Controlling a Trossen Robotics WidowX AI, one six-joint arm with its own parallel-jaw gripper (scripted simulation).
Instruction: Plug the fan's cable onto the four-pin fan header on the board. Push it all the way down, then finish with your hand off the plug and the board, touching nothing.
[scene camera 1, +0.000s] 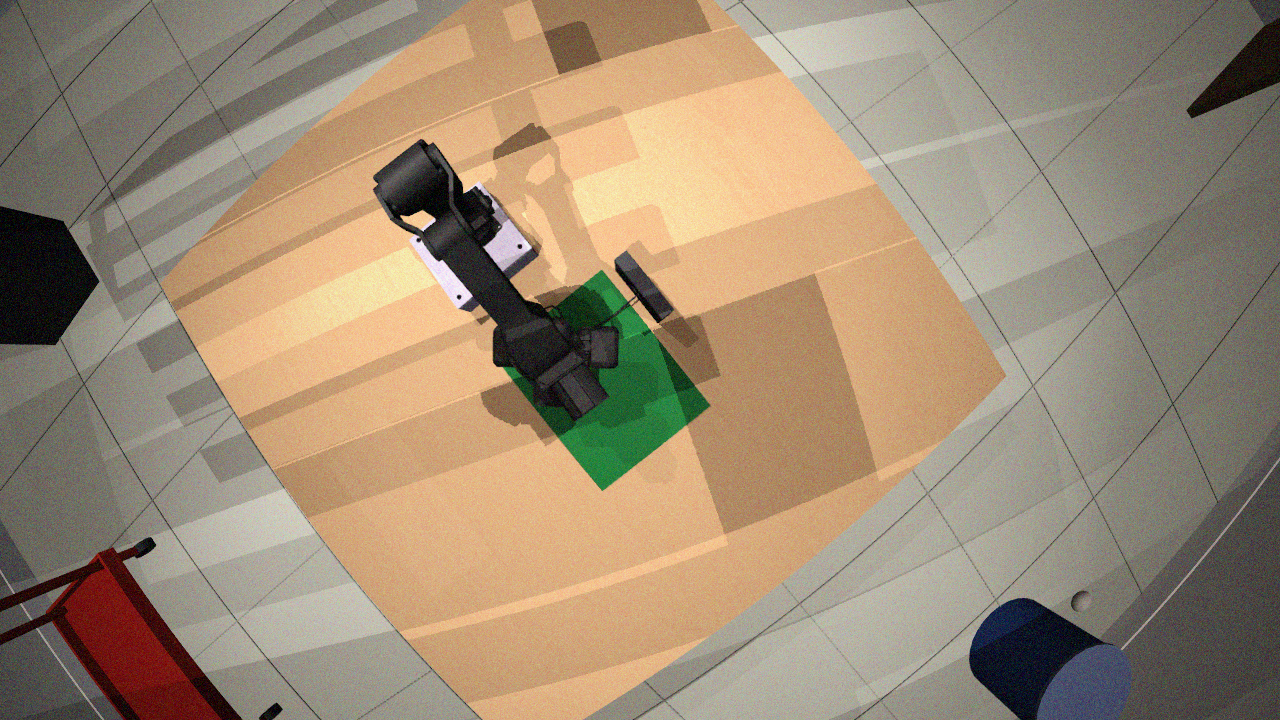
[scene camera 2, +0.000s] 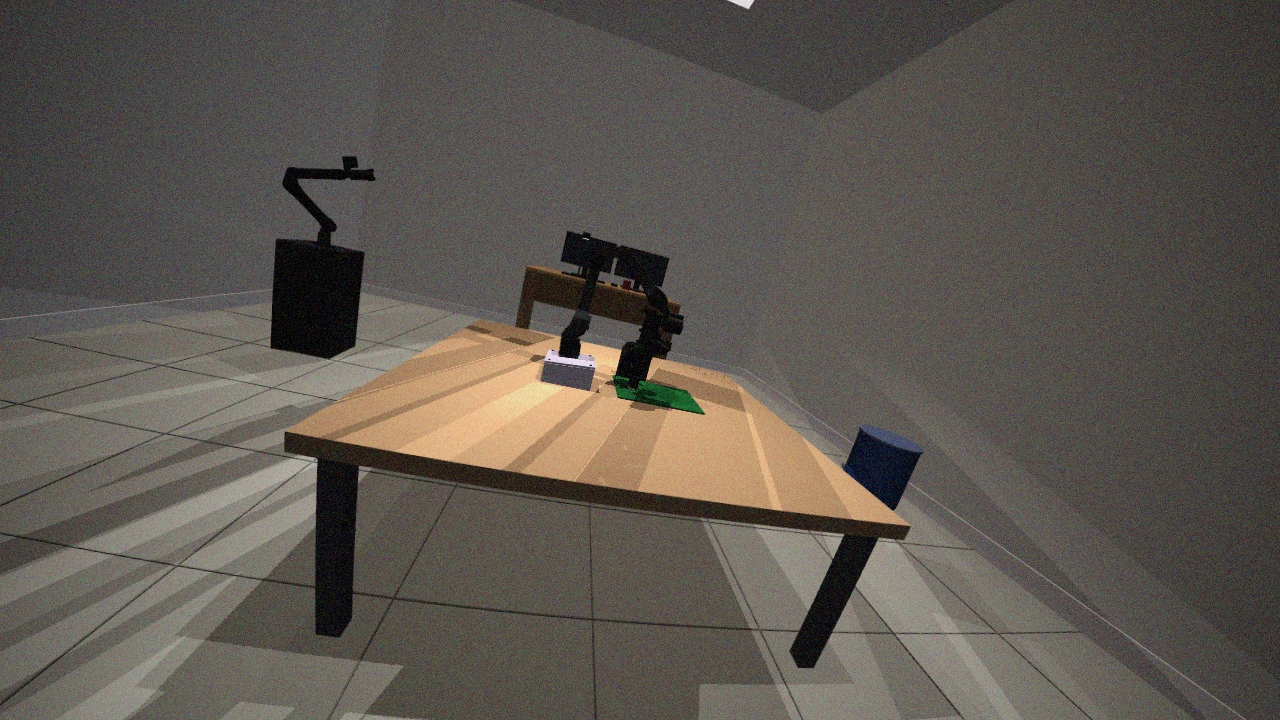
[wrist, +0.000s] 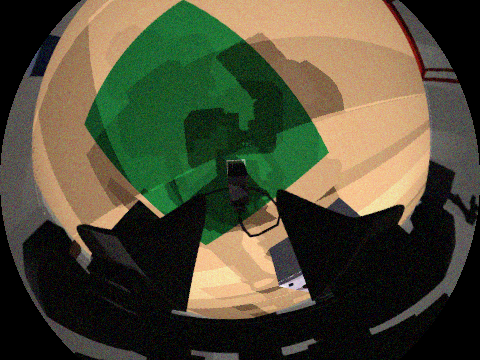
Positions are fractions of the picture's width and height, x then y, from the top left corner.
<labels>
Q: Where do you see a dark plug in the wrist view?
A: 0.49, 0.48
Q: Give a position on a dark fan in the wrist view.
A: At 0.29, 0.60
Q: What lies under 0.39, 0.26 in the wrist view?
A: A green board.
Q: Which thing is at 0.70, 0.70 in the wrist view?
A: The gripper.
</labels>
